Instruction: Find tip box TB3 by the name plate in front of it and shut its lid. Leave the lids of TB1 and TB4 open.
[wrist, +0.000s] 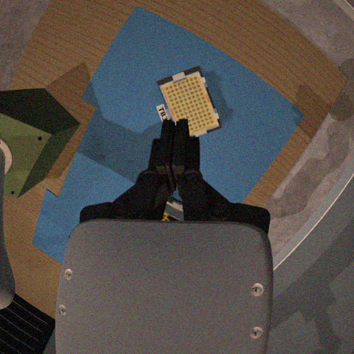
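Tip box TB3 (191, 102) lies on the blue mat in the upper middle of the wrist view, its yellow grid of round holes facing up. No raised lid panel shows on it; a pale, clear rim frames the grid, as with a clear lid lying flat. A dark strip runs along its upper edge. The name plate (161, 112) reading TB3 stands at its left side. My gripper (178, 133) is shut and empty, its fingertips overlapping the box's lower left edge in view; the height between them is unclear. Part of another box (173, 206) shows between the finger links, its plate hidden.
A green angular container (31, 145) stands at the left, on the wooden table (320, 65) beside the blue mat (250, 95). A grey rounded part shows at the left edge. A black ribbed surface (22, 327) lies at the lower left. A curved pale rim runs along the right.
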